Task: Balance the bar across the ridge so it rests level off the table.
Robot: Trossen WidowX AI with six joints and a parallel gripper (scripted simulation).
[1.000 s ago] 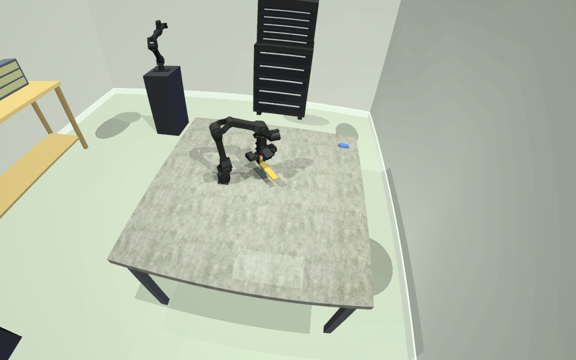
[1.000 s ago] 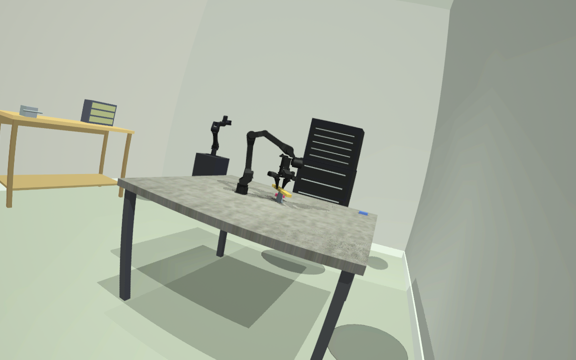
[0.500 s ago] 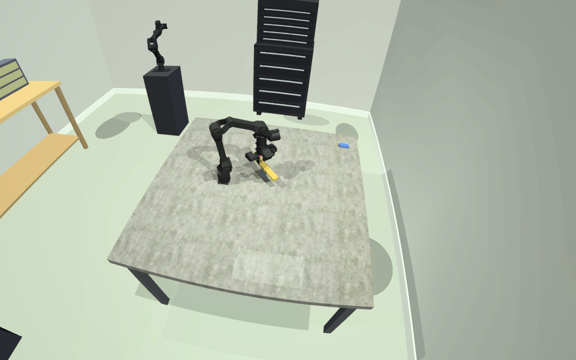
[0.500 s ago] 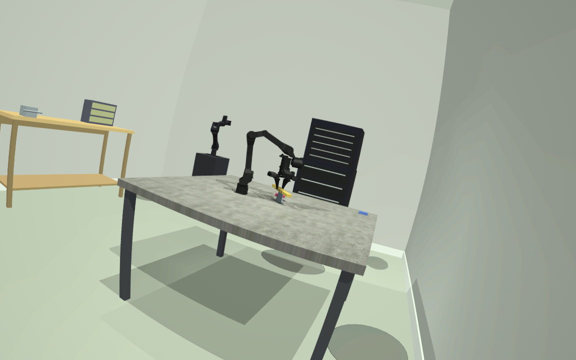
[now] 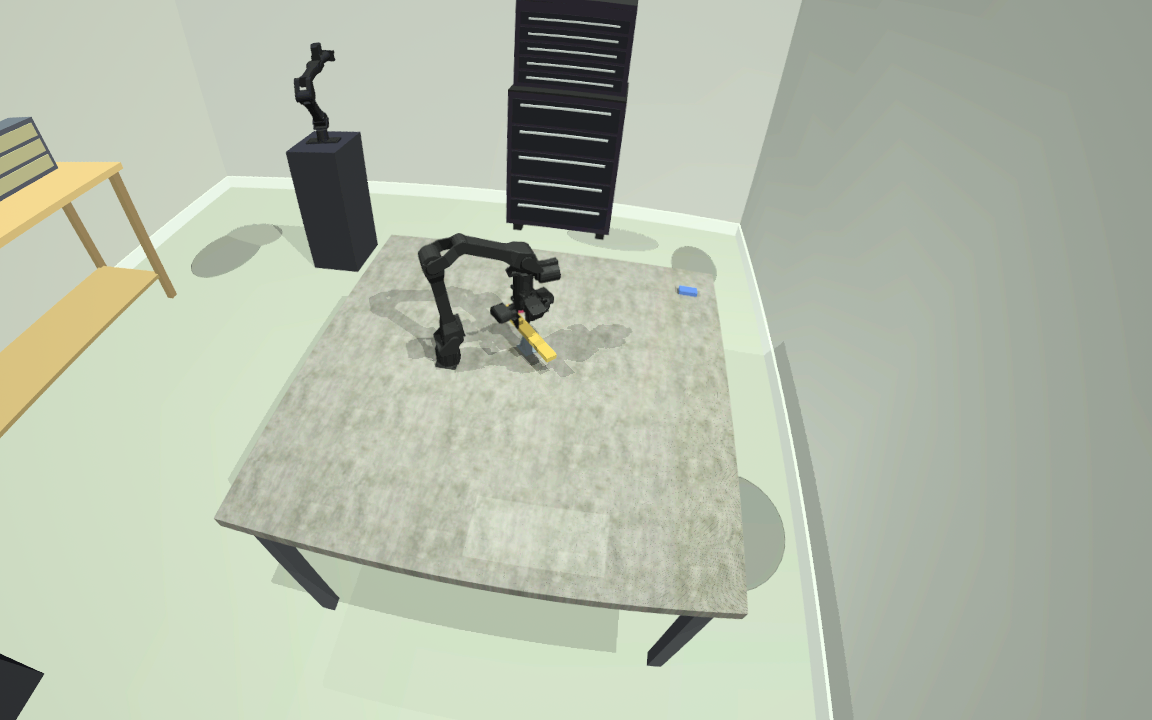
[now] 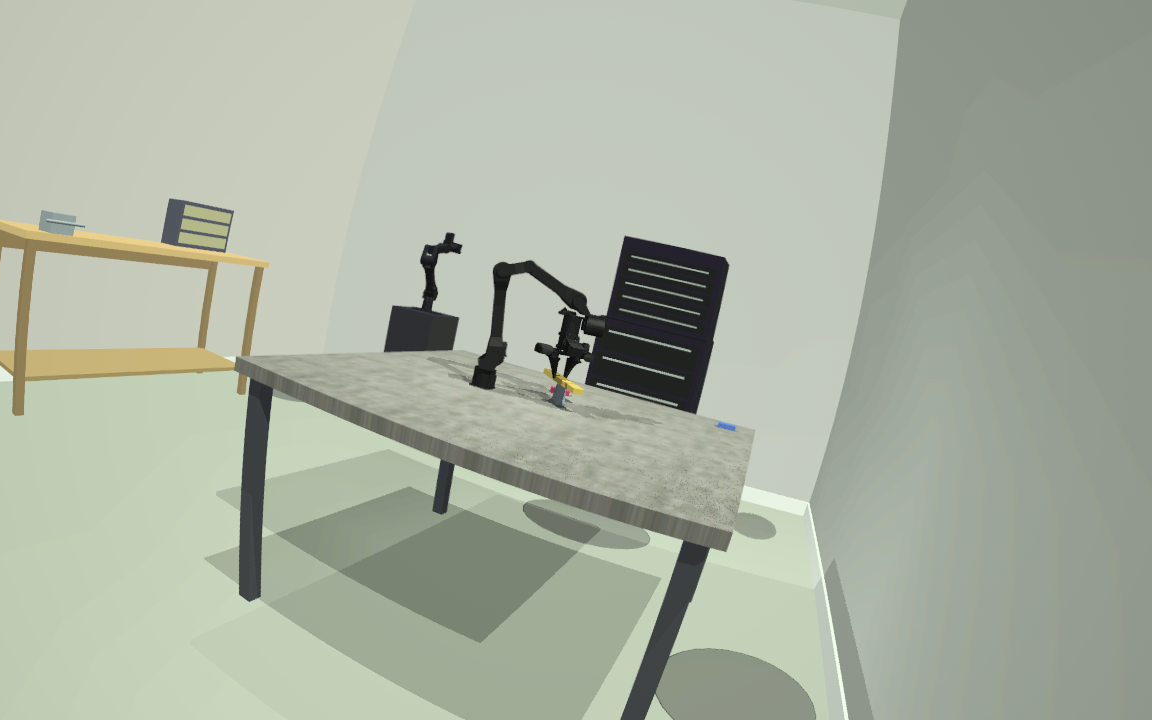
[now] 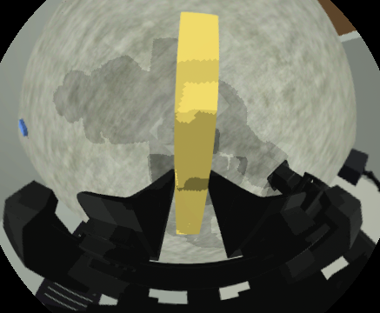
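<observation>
Right now my gripper tip is 20 mm short of the yellow bar and 20 mm to the left of it. Round my gripper tip: small blue block (540 mm ahead, 380 mm to the left, 60 mm below); then small pink piece (40 mm behind, 160 mm to the left, 60 mm below).
</observation>
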